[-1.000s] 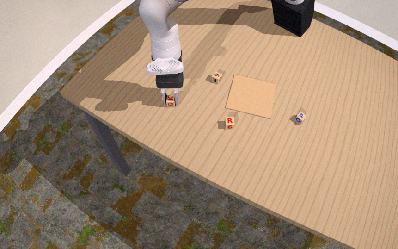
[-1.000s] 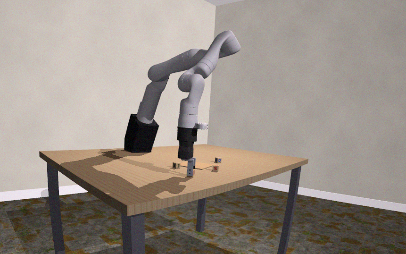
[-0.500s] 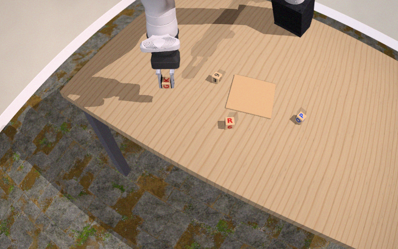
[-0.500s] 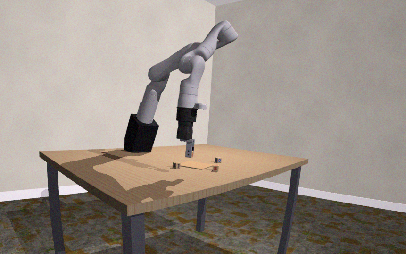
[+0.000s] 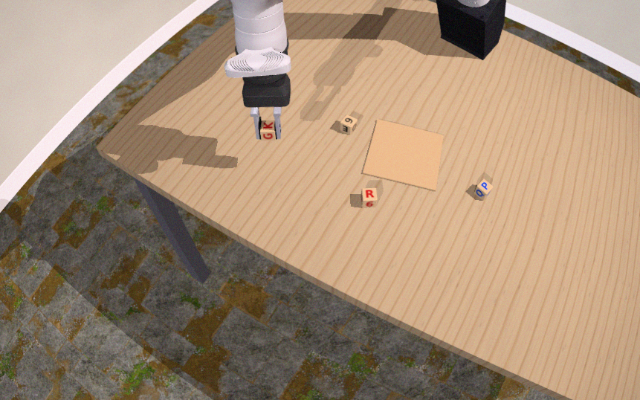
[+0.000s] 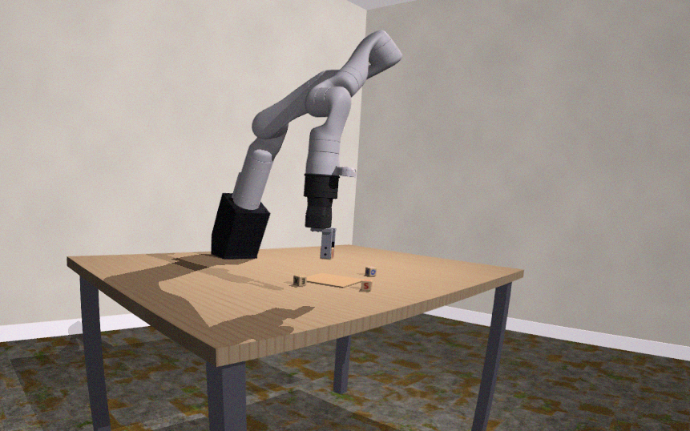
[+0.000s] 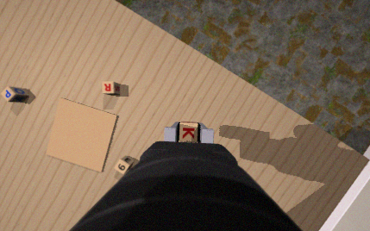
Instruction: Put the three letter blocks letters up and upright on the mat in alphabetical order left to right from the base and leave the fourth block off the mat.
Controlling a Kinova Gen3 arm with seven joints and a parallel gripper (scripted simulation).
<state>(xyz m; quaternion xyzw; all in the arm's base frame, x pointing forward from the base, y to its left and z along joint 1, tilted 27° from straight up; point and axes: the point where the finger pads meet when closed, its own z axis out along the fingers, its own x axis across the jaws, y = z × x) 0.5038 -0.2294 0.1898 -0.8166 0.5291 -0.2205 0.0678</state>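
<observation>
The tan mat lies 21 cm to the left of my hand, 13 cm behind it and 11 cm below it. Also, from my hand: block: 15 cm behind, 10 cm below, 9 cm to the left.
</observation>
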